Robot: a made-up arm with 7 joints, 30 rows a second.
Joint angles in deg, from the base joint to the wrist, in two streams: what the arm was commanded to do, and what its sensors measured. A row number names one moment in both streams.
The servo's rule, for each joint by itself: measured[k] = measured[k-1] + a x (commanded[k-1-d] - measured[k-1]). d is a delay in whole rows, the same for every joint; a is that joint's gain. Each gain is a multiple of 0.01, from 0.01 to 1. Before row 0 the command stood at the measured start. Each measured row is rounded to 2 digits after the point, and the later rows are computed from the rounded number. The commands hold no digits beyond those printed.
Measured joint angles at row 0:
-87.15, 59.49, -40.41, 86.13, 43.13, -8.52, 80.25
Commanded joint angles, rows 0 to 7:
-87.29, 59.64, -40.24, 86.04, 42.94, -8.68, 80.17
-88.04, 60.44, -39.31, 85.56, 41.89, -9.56, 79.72
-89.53, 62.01, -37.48, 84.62, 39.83, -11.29, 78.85
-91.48, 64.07, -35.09, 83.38, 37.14, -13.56, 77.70
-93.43, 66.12, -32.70, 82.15, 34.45, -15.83, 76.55
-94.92, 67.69, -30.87, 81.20, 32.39, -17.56, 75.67
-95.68, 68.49, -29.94, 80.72, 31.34, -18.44, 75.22
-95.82, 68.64, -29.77, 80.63, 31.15, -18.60, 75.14
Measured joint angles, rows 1 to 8:
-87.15, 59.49, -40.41, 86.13, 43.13, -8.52, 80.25
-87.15, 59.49, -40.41, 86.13, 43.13, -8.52, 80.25
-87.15, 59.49, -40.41, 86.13, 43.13, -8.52, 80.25
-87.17, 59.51, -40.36, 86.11, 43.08, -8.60, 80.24
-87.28, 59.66, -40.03, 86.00, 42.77, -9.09, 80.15
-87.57, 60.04, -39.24, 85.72, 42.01, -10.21, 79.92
-88.08, 60.68, -37.95, 85.25, 40.74, -11.92, 79.52
-88.78, 61.55, -36.32, 84.63, 39.10, -13.91, 78.99
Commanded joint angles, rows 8 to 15:
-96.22, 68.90, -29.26, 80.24, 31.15, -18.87, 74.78
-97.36, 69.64, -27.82, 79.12, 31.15, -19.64, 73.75
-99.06, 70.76, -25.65, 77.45, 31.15, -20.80, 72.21
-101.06, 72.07, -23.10, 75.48, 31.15, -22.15, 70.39
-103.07, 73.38, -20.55, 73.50, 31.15, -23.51, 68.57
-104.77, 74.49, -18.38, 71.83, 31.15, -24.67, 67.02
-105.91, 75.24, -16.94, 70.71, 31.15, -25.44, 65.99
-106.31, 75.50, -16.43, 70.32, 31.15, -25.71, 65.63
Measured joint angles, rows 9 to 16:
-89.58, 62.53, -34.63, 83.94, 37.36, -15.77, 78.39
-90.37, 63.48, -33.18, 83.30, 35.79, -17.13, 77.82
-91.08, 64.31, -32.12, 82.77, 34.58, -17.88, 77.34
-91.75, 65.04, -31.23, 82.26, 33.69, -18.38, 76.88
-92.48, 65.78, -30.17, 81.63, 33.03, -19.02, 76.32
-93.34, 66.58, -28.77, 80.79, 32.54, -19.93, 75.58
-94.34, 67.46, -27.01, 79.73, 32.18, -21.06, 74.65
-95.47, 68.41, -25.01, 78.48, 31.91, -22.31, 73.56

